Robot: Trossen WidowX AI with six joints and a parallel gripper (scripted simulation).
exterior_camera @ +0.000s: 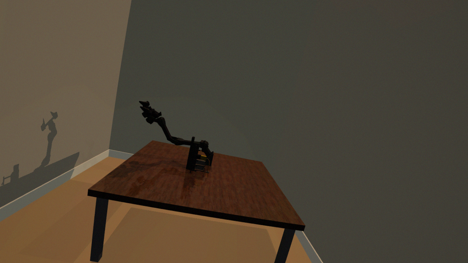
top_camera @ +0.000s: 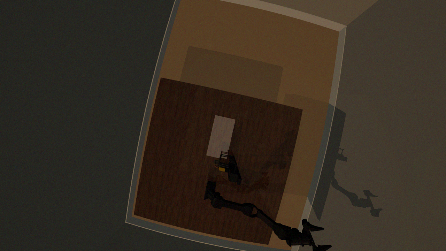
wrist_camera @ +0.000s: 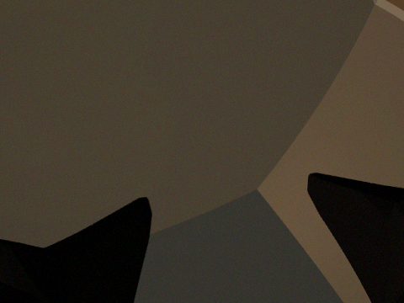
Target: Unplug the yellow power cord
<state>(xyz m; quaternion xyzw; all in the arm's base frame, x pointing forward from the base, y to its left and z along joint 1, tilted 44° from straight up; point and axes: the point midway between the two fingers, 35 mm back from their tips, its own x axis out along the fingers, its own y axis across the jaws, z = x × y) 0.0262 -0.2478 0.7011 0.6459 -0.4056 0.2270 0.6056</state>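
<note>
Now: the yellow plug 20 cm ahead of my gripper tip, 60 cm to the left of it and 31 cm below it.
</note>
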